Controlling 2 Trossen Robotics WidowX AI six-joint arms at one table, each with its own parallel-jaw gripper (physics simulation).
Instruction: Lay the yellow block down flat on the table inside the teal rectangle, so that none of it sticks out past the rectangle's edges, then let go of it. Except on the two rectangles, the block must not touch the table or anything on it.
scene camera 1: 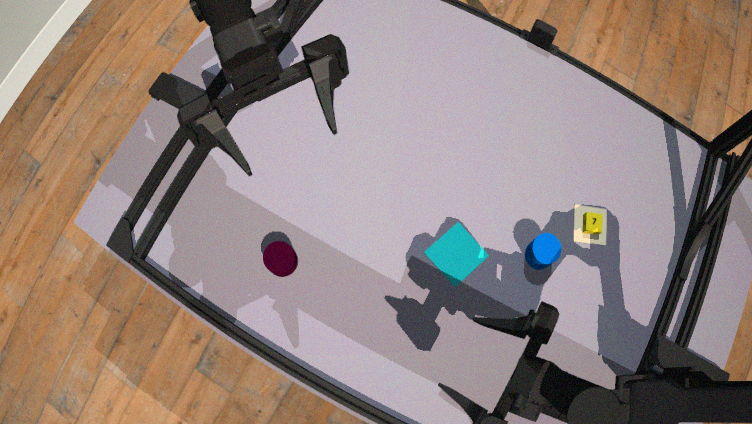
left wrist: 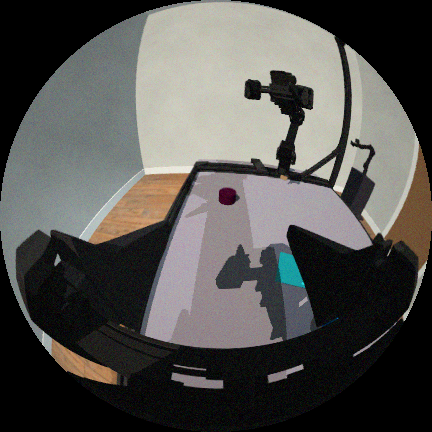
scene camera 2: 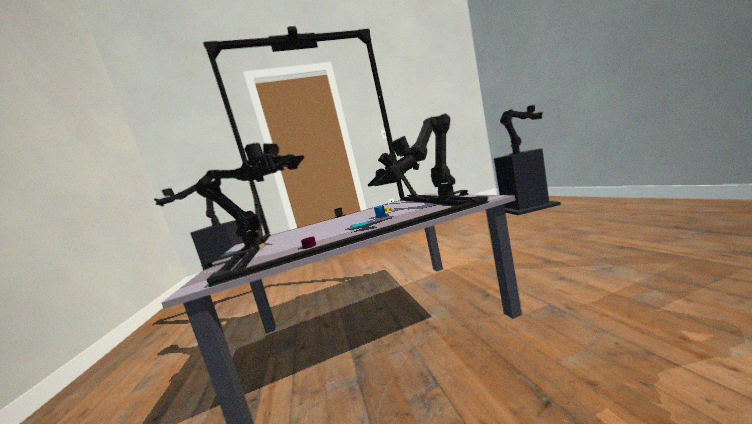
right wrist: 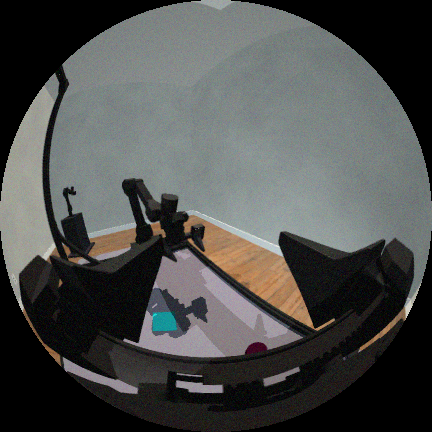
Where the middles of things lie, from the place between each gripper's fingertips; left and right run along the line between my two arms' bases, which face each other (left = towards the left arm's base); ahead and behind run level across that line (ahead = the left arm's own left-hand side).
Labels:
Right now the maroon cylinder (scene camera 1: 279, 258) is 33 cm below my right hand, 8 cm ahead of it and 3 cm to the right of it. Also, from my right hand: teal rectangle (scene camera 1: 456, 254) (34 cm below, 17 cm to the left, 11 cm behind); pale rectangle (scene camera 1: 600, 239) (34 cm below, 33 cm to the left, 30 cm behind); blue cylinder (scene camera 1: 544, 250) (32 cm below, 28 cm to the left, 19 cm behind).
I see the teal rectangle 14 cm behind my left hand, 8 cm to the right of it and 17 cm below it. The rest, counted from my left hand: maroon cylinder: 5 cm ahead, 28 cm to the right, 15 cm below; pale rectangle: 33 cm behind, 7 cm to the left, 17 cm below; blue cylinder: 22 cm behind, 3 cm to the left, 14 cm below.

